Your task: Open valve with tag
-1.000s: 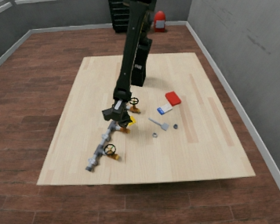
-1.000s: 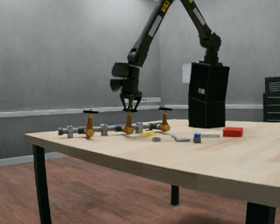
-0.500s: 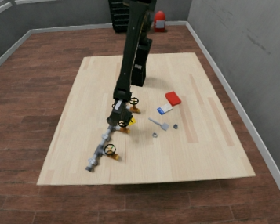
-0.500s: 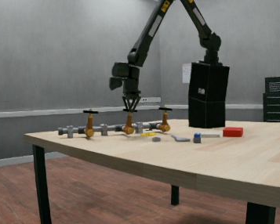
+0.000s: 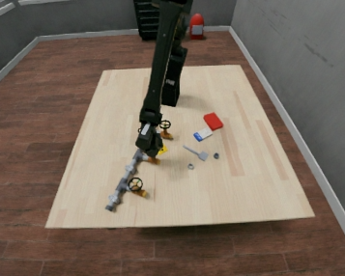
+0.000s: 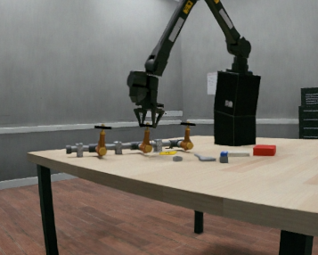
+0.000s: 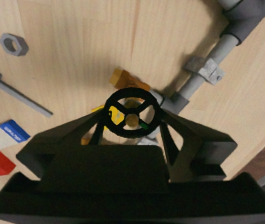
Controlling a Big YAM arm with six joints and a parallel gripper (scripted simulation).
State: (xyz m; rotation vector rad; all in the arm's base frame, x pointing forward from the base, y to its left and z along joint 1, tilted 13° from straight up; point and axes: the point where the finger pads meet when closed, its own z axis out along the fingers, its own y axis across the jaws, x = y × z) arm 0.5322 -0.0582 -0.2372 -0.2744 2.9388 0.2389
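My hand is 120 mm above the yellow tag, 90 mm past it and 30 mm to the right of it. Also, from my hand: blue-and-white block: 300 mm to the left, 180 mm behind, 110 mm below; grey flat tool: 250 mm to the left, 110 mm below, 50 mm behind; grey part: 360 mm to the left, 110 mm below, 30 mm behind.
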